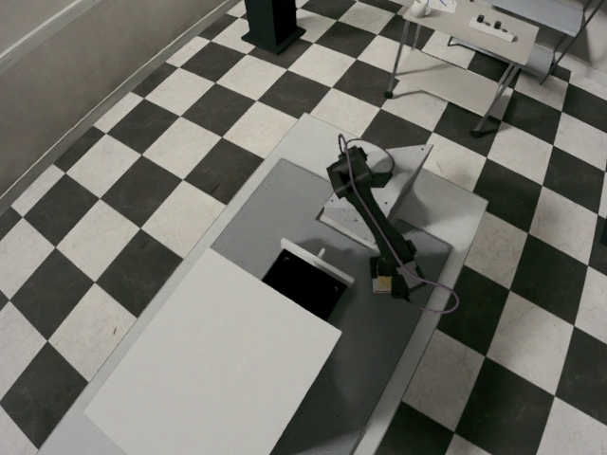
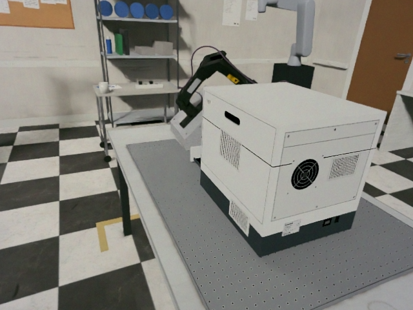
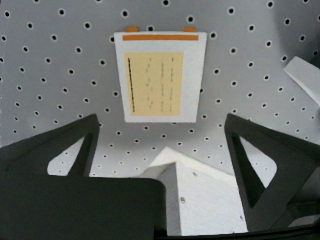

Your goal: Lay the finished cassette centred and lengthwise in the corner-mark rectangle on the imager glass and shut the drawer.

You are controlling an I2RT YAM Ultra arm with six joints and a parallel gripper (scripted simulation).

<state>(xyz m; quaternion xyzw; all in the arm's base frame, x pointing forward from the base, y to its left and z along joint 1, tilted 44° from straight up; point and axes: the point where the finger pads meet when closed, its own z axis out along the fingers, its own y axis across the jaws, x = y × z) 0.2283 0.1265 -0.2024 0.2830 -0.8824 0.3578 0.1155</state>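
The finished cassette is 7 cm below my hand. Also, from my hand: drawer (22 cm ahead, 21 cm to the right, 2 cm below).
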